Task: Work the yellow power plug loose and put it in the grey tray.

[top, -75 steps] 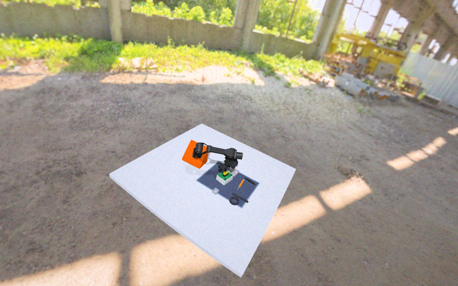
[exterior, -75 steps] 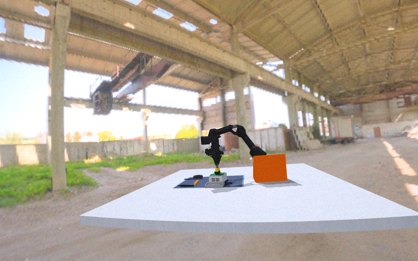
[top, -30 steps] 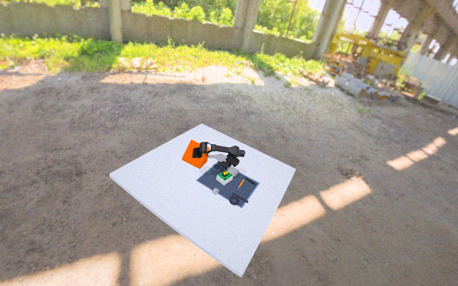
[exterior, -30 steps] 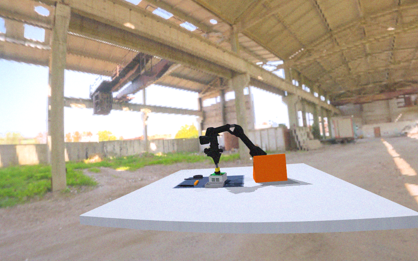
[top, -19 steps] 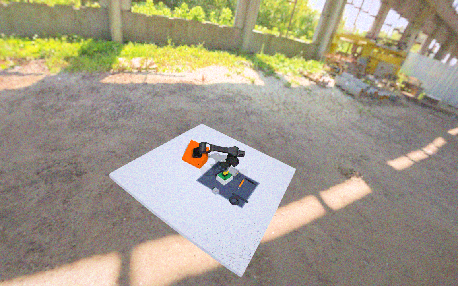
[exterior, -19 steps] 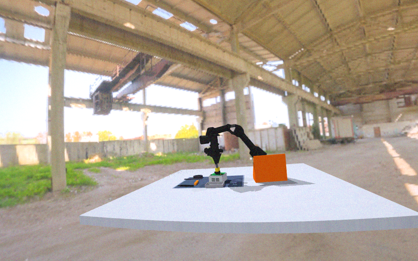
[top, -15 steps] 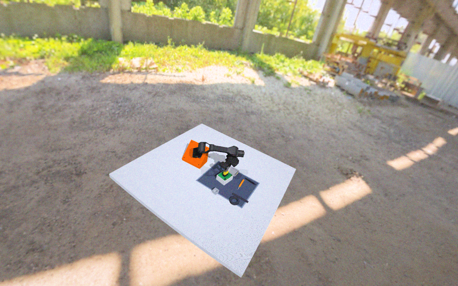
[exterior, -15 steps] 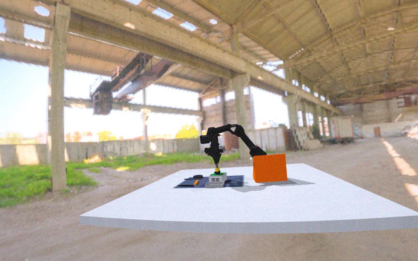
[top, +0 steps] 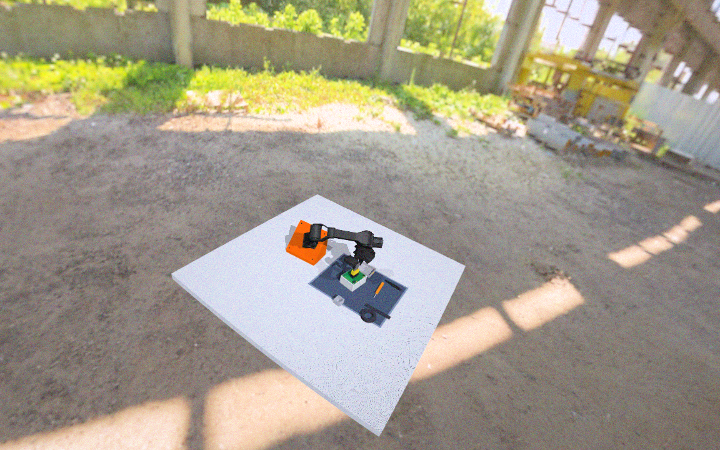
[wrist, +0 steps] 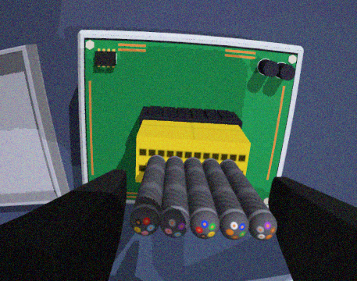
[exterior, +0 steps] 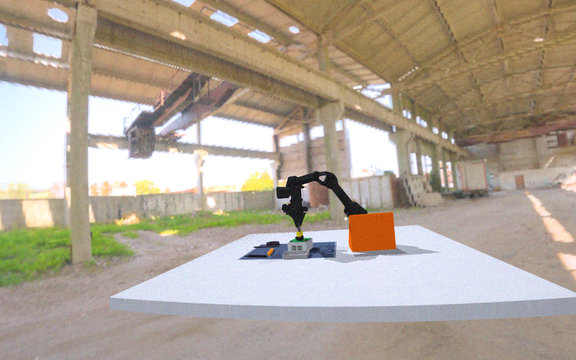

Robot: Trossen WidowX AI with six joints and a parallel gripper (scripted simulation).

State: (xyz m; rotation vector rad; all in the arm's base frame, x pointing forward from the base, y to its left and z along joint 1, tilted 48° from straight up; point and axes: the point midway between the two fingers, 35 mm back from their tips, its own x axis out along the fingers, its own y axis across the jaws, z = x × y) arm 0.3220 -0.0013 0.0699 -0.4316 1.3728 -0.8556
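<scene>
Right now my gripper tip is 30 mm above the yellow power plug. The rest, counted from my gripper tip: dark mat: 120 mm below, 50 mm ahead; then black rod: 210 mm ahead, 120 mm to the right, 120 mm below.
</scene>
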